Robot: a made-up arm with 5 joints. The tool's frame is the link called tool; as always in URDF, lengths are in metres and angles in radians. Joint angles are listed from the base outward.
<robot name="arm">
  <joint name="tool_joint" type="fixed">
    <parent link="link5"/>
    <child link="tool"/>
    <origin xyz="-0.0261 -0.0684 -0.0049" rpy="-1.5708 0 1.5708"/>
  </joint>
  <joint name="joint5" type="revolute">
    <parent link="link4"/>
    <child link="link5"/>
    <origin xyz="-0.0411 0.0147 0.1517" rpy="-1.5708 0 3.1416"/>
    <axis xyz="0 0 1"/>
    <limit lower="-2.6" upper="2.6"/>
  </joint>
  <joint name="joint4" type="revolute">
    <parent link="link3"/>
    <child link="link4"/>
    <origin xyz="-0.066 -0.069 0.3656" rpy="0 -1.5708 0"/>
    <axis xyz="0 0 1"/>
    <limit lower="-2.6" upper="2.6"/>
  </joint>
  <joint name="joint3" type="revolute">
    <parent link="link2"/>
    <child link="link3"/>
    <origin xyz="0.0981 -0.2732 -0.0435" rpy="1.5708 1.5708 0"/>
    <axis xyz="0 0 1"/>
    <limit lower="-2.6" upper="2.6"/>
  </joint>
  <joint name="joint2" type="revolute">
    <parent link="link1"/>
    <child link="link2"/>
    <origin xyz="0.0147 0.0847 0.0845" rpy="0 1.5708 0"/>
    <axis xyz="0 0 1"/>
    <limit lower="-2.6" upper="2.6"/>
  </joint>
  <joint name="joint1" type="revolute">
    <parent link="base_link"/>
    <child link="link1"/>
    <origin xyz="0 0 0.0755" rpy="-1.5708 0 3.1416"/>
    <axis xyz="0 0 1"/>
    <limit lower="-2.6" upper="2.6"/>
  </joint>
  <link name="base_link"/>
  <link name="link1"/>
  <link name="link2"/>
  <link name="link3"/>
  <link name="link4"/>
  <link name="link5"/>
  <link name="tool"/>
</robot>
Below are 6 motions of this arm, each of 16 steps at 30 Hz.
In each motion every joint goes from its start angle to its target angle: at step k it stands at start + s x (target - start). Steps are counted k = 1, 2, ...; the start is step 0. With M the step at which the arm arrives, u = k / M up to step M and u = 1 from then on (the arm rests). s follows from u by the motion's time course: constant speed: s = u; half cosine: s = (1 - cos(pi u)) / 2; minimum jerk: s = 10 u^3 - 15 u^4 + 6 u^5.
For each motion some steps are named. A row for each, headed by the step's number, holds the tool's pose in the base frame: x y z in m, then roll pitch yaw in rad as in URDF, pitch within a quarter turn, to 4 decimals.
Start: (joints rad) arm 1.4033 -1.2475 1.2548 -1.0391 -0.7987
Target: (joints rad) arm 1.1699 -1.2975 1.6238 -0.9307 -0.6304
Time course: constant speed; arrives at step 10
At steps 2, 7, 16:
2: 0.0427 -0.7708 0.1141 -0.4449 0.2460 2.4672
7: 0.0752 -0.7701 0.1449 -0.4838 0.2299 2.5117
16: 0.0952 -0.7683 0.1611 -0.5101 0.2192 2.5430

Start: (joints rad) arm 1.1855 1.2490 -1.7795 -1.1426 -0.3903
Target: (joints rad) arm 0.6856 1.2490 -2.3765 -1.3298 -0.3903
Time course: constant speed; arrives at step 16
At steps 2, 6, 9, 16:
2: 0.2275 0.6615 0.0081 2.5295 -0.4712 -2.6071
6: 0.2361 0.6601 0.0164 2.5495 -0.4464 -2.6330
9: 0.2429 0.6579 0.0221 2.5658 -0.4290 -2.6567
16: 0.2592 0.6487 0.0329 2.6092 -0.3935 -2.7258

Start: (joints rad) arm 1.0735 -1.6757 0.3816 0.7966 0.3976
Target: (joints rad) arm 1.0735 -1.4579 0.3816 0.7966 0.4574
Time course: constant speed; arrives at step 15
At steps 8, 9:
8: 0.0500 -0.6782 -0.1886 2.9162 -1.2197 -2.1689
9: 0.0427 -0.6792 -0.1845 2.9301 -1.2215 -2.1950

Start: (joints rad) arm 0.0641 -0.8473 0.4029 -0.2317 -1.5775
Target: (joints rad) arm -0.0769 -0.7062 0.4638 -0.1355 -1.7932
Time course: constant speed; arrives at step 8
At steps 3, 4, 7, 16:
3: -0.1219 -0.5801 0.4366 1.2511 0.6267 1.7609
4: -0.1131 -0.5714 0.4466 1.2886 0.6607 1.8058
7: -0.0850 -0.5441 0.4743 1.4231 0.7514 1.9622
16: -0.0752 -0.5348 0.4827 1.4756 0.7768 2.0220

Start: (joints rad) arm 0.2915 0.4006 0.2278 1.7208 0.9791
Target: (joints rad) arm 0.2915 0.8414 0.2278 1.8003 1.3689
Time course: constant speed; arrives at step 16
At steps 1, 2, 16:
1: -0.3516 0.0725 0.5327 -2.1095 0.3986 1.0400
2: -0.3493 0.0889 0.5297 -2.1183 0.4376 1.0466
16: -0.3011 0.3090 0.4447 -2.1509 1.0048 1.1228

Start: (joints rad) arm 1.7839 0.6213 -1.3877 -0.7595 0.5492
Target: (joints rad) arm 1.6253 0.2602 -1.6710 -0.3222 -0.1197
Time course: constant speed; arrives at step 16
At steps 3, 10, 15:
3: -0.2274 0.5651 -0.0012 2.3676 0.2783 -2.4288
10: -0.3407 0.5139 0.0231 2.1541 0.1106 -2.0742
15: -0.4184 0.4627 0.0536 1.9885 0.0689 -1.7763

